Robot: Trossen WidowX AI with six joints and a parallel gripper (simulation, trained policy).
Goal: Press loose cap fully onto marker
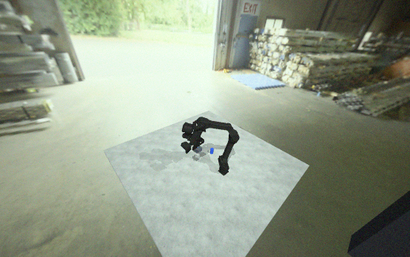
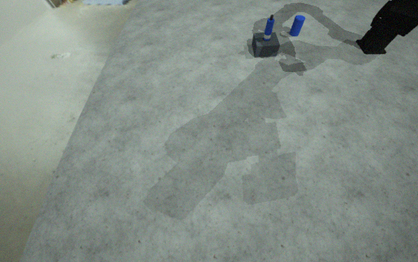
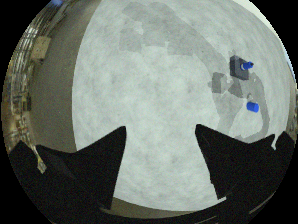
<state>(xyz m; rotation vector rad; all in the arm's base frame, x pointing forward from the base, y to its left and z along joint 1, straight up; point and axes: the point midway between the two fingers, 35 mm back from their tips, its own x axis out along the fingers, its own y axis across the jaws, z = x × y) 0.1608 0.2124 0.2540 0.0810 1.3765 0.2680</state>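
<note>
The blue cap is 50 mm ahead of my gripper tip, 300 mm to the right of it and 200 mm below it. From my gripper tip the other things lie so: blue marker: 160 mm ahead, 220 mm to the right, 150 mm below; then dark holder block: 160 mm ahead, 220 mm to the right, 200 mm below.
</note>
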